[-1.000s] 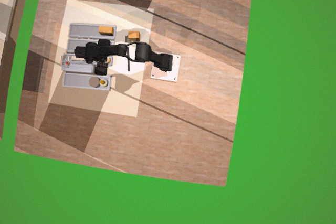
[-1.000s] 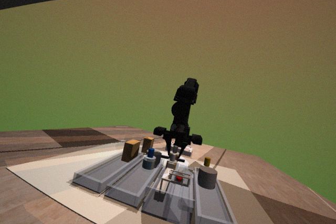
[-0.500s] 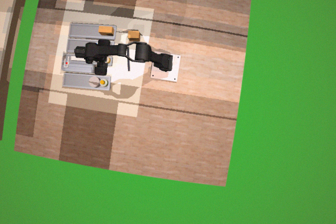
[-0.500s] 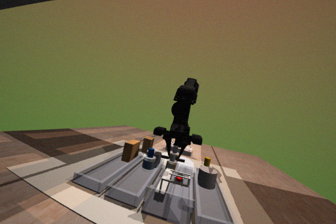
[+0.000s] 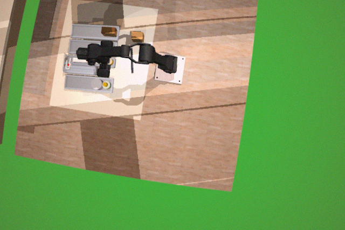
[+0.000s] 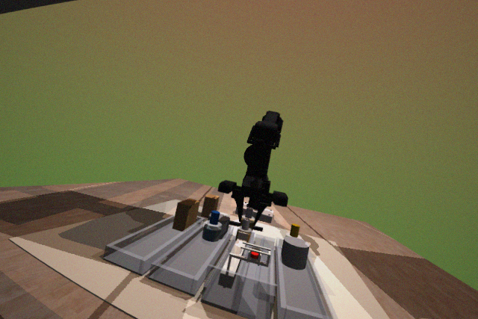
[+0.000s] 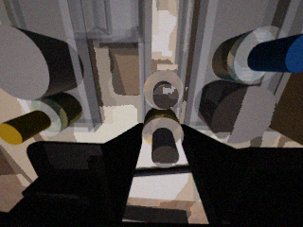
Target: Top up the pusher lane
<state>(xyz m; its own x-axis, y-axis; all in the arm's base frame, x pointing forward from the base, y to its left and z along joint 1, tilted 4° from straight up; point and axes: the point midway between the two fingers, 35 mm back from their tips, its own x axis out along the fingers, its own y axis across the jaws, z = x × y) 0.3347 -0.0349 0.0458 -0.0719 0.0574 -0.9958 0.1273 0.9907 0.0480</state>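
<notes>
Right now my gripper tip is 150 mm short of the sprung lane, 10 mm to the right of it and 30 mm above it. The rest, counted from my gripper tip: red mark (220 mm ahead, 10 mm to the left, 20 mm above); brown box (170 mm to the right, 10 mm below).
</notes>
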